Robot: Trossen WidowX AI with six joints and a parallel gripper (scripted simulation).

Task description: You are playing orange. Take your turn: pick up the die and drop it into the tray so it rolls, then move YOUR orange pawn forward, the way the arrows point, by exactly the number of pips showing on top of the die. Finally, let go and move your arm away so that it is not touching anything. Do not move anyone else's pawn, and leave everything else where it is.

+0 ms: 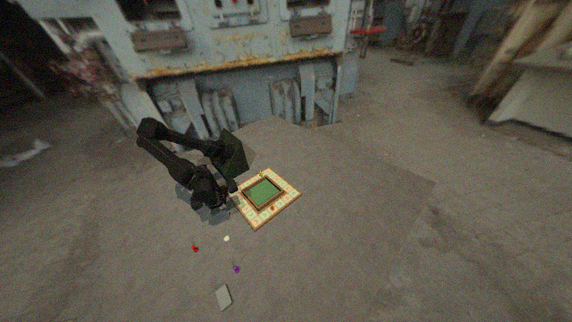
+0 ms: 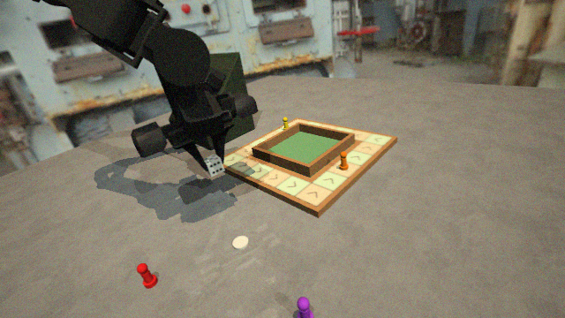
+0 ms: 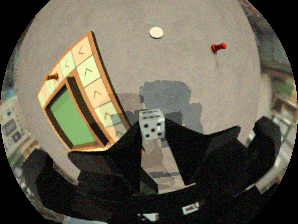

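Right now my gripper tip is 19 cm to the right of the orange pawn, 13 cm short of it and 3 cm above it. The rest, counted from my gripper tip: white die: right at my gripper tip; red pawn: 16 cm to the right, 10 cm ahead, 4 cm below; white disc: 13 cm ahead, 6 cm below, 4 cm to the right.
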